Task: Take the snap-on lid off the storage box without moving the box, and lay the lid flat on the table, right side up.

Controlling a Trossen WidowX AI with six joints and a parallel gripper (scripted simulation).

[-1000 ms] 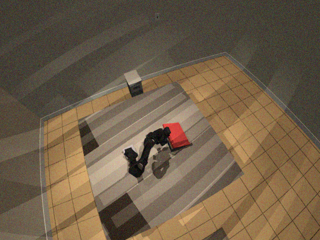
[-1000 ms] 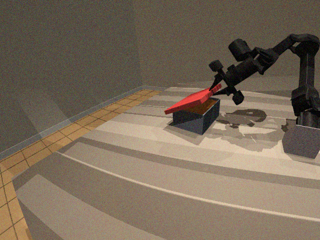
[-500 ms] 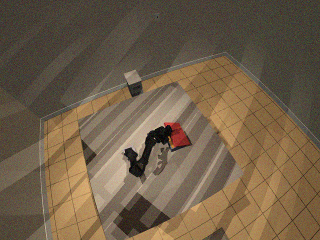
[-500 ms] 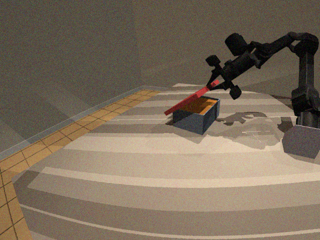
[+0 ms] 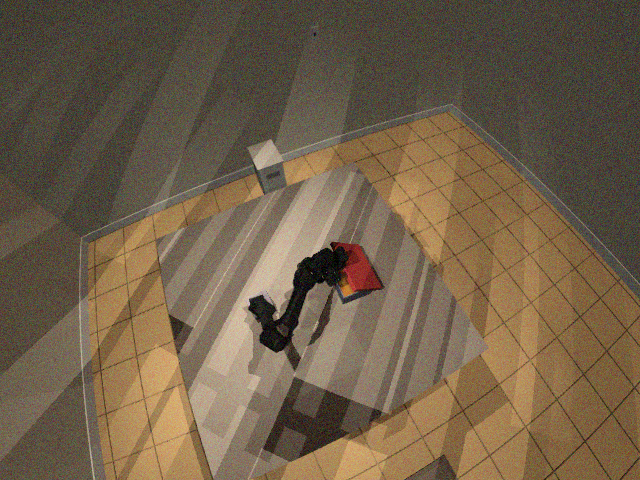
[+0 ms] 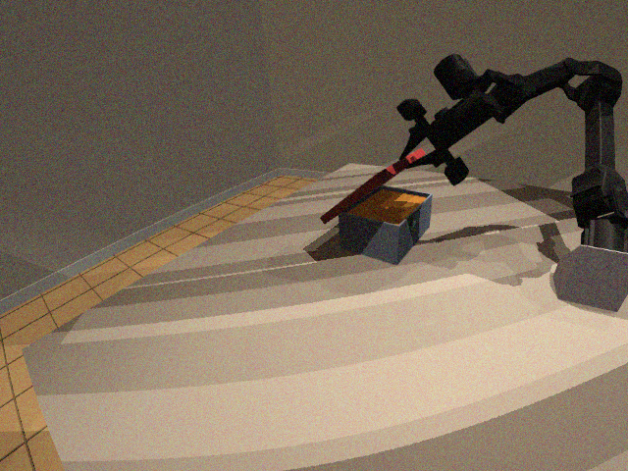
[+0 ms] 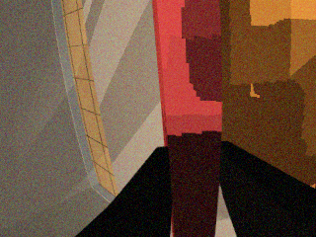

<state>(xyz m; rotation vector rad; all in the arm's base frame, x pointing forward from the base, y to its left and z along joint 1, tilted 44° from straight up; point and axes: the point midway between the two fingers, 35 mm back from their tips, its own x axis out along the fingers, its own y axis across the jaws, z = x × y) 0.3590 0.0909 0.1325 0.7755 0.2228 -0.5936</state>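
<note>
My gripper tip is now 7 cm short of the red lid and 5 cm above it. The rest, counted from my gripper tip: blue-grey box: 3 cm ahead, 14 cm below.
</note>
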